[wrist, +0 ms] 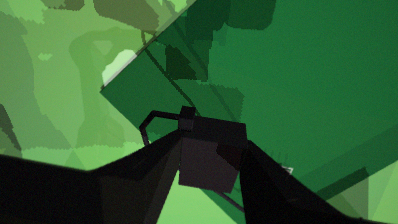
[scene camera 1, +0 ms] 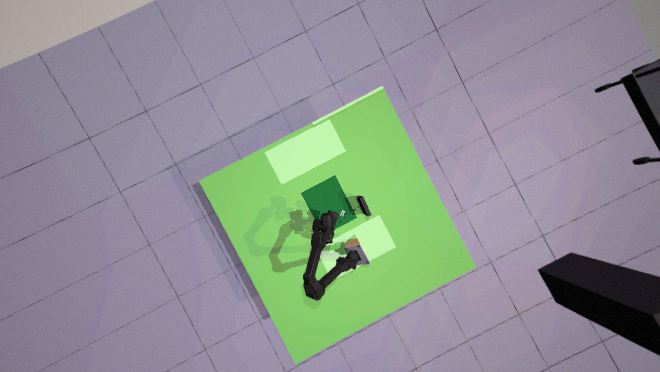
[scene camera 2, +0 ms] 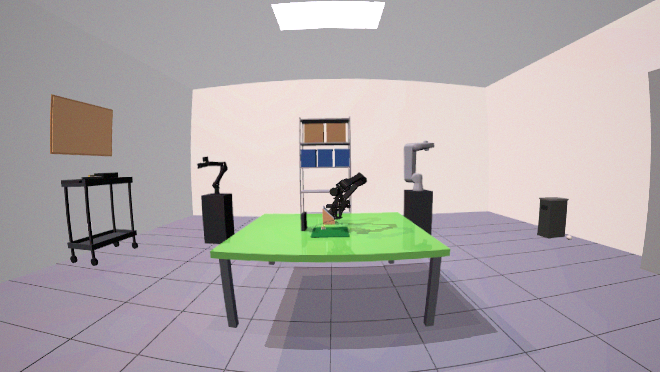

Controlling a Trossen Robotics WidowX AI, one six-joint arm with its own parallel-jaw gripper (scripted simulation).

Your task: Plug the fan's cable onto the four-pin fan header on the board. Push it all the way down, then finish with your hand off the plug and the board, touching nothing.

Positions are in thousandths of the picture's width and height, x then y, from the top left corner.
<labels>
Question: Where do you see a dark fan plug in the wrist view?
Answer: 534,676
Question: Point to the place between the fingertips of my gripper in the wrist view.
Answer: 534,632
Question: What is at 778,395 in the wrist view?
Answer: A dark green board.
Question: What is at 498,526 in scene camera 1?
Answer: A dark green board.
</labels>
